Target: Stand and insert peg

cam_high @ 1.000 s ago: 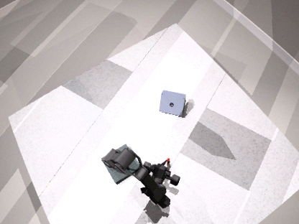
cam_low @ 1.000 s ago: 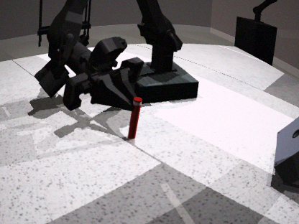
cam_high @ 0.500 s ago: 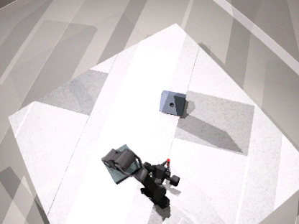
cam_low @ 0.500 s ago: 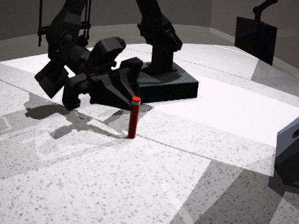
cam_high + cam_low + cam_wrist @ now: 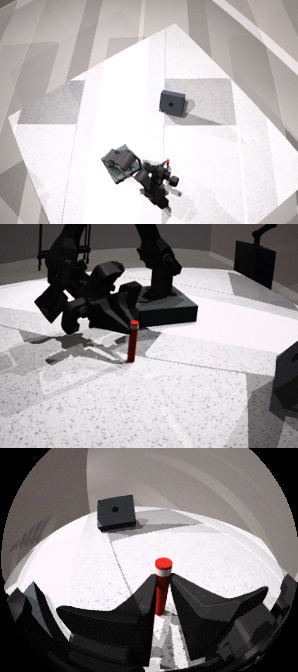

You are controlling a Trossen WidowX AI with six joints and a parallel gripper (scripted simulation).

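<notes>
Now: gripper tip 1 cm above the red peg. Round my gripper tip: grey-blue sloped panel: 27 cm to the left, 20 cm ahead, 1 cm below.
</notes>
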